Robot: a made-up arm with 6 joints.
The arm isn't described. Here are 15 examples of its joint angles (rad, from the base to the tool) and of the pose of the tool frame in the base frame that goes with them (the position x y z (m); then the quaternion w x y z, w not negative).
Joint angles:
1: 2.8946 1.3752 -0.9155 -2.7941 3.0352 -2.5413
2: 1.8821 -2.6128 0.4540 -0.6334 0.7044 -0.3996
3: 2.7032 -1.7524 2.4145 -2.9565 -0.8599 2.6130
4: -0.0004 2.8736 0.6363 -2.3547 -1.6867 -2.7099
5: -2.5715 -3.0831 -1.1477 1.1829 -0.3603 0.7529
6: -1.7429 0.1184 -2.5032 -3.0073 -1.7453 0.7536
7: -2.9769 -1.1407 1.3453 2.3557 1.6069 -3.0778
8: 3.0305 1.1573 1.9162 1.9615 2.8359 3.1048
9: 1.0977 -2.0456 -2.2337 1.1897 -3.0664 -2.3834
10: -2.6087 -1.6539 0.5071 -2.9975 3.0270 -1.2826
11: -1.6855 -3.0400 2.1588 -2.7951 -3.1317 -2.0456
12: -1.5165 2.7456 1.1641 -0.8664 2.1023 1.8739
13: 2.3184 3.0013 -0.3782 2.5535 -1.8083 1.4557
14: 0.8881 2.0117 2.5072 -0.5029 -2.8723 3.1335
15: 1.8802 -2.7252 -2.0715 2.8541 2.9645 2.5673
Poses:
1: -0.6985 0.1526 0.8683 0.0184 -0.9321 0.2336 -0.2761
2: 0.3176 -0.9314 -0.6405 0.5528 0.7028 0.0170 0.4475
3: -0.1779 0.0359 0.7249 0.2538 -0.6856 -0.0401 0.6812
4: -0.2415 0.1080 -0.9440 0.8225 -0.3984 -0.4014 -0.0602
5: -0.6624 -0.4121 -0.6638 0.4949 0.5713 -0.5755 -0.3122
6: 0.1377 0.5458 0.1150 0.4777 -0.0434 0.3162 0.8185
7: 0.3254 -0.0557 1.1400 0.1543 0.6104 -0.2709 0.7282
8: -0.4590 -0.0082 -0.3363 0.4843 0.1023 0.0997 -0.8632
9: 0.0892 0.2159 -0.3083 0.2955 0.3596 0.3857 -0.7966
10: 0.9211 0.5141 0.4025 0.4425 0.7195 -0.4881 -0.2197
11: 0.0920 0.5594 0.1734 0.3851 0.8465 0.3129 -0.1929
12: -0.0696 0.3868 -0.7114 0.8388 -0.1627 -0.3120 0.4154
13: -0.2186 0.2872 -0.9681 0.4640 0.6468 0.4241 0.4318
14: -0.2050 -0.1859 -0.1708 0.4719 -0.6969 -0.1898 -0.5056
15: -0.1837 0.4673 -0.1475 0.5280 0.5894 -0.3315 0.5137
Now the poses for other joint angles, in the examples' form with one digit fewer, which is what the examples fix.
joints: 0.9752 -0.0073 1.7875 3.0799 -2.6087 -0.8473
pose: 0.353 0.562 0.402 0.065 0.507 0.634 -0.581
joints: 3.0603 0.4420 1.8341 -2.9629 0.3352 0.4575
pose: -0.894 0.053 0.005 0.548 -0.302 -0.769 0.128
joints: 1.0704 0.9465 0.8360 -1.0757 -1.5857 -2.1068
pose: 0.432 1.058 0.311 0.771 -0.075 -0.510 -0.373
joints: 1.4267 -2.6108 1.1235 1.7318 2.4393 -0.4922
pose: -0.232 -0.898 -0.155 0.645 -0.647 -0.406 -0.001
